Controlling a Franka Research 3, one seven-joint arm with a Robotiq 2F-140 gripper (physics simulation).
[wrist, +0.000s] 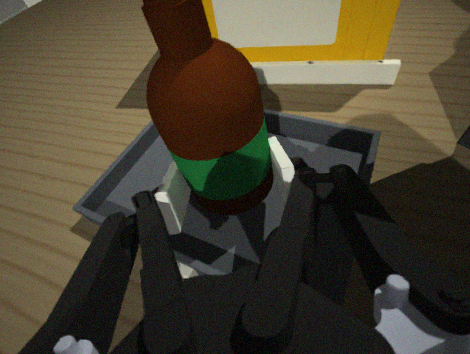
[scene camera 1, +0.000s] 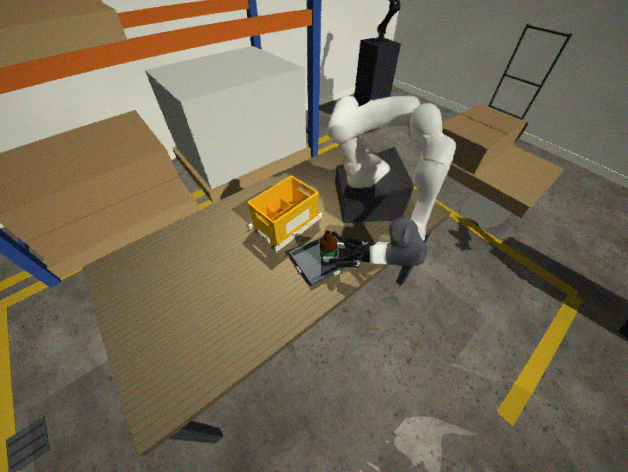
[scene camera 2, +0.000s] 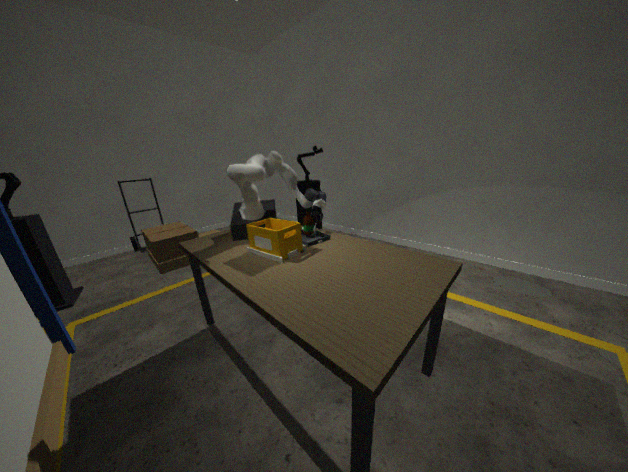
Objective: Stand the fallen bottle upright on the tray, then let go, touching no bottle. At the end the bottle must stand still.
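Note:
A brown bottle with a green label (scene camera 1: 328,242) (scene camera 2: 307,223) (wrist: 210,105) is between the fingers, neck up. It looks about upright in both scene views and slants toward the upper left in the wrist view. My gripper (scene camera 1: 335,252) (wrist: 227,163) is shut on it, with a white pad at each side of its lower part. The grey tray (scene camera 1: 306,258) (scene camera 2: 324,236) (wrist: 135,175) lies under the bottle. I cannot tell whether the bottle's base touches the tray. The fingers and the rim hide part of the tray floor. No other bottle can be made out.
A yellow crate (scene camera 1: 266,223) (scene camera 2: 274,241) (wrist: 370,30) stands on a white base close beside the tray, on the wooden table (scene camera 1: 213,324) (scene camera 2: 355,284) (wrist: 65,65). The dark robot pedestal (scene camera 1: 375,203) is at the table's far end, near the crate.

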